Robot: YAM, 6 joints.
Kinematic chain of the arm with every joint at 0, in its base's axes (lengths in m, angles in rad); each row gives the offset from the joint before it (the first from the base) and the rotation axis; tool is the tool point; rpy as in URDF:
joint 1: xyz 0 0 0.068 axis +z
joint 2: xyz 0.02 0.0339 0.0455 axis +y
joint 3: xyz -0.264 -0.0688 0 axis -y
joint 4: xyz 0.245 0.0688 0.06 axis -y
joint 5: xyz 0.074 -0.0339 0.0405 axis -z
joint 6: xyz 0.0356 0 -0.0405 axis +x
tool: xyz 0 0 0 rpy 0 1.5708 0
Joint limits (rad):
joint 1: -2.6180..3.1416
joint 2: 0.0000..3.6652
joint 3: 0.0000..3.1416
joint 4: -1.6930..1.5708
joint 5: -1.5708..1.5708
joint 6: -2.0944..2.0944
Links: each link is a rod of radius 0.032 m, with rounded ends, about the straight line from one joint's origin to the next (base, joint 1, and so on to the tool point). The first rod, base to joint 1, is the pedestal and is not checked.
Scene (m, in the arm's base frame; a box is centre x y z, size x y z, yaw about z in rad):
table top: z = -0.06
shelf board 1: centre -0.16 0.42 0 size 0.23 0.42 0.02 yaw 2.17
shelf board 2: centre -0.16 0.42 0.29 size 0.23 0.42 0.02 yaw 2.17
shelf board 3: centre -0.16 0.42 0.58 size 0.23 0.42 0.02 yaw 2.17
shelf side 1: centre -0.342 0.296 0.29 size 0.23 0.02 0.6 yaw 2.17
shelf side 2: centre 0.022 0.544 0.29 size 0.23 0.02 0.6 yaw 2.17
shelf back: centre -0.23 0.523 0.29 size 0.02 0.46 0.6 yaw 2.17
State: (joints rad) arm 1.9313 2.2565 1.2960 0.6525 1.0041 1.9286
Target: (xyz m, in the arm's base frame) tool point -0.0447 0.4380 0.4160
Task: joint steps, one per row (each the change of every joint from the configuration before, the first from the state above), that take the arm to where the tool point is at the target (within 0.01 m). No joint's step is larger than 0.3 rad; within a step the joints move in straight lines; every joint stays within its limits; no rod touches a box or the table.
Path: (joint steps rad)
1: -0.0644 -0.2035 -0.2742 -0.0348 0.0624 0.0000
2: -0.0644 -0.2035 -0.2743 -0.0348 0.0624 0.0000
3: -0.0644 -0.2035 -0.2742 -0.0347 0.0624 0.0000
4: -0.0903 -0.1064 0.2103 0.0547 -0.0186 0.0000
5: -0.0903 -0.1064 0.2103 0.0547 -0.0187 0.0000
6: -0.0903 -0.1064 0.2104 0.0548 -0.0186 0.0000
7: 0.1363 0.2869 0.2909 0.0083 -0.0774 0.0000
8: 0.1362 0.2868 0.2910 0.0084 -0.0774 0.0000

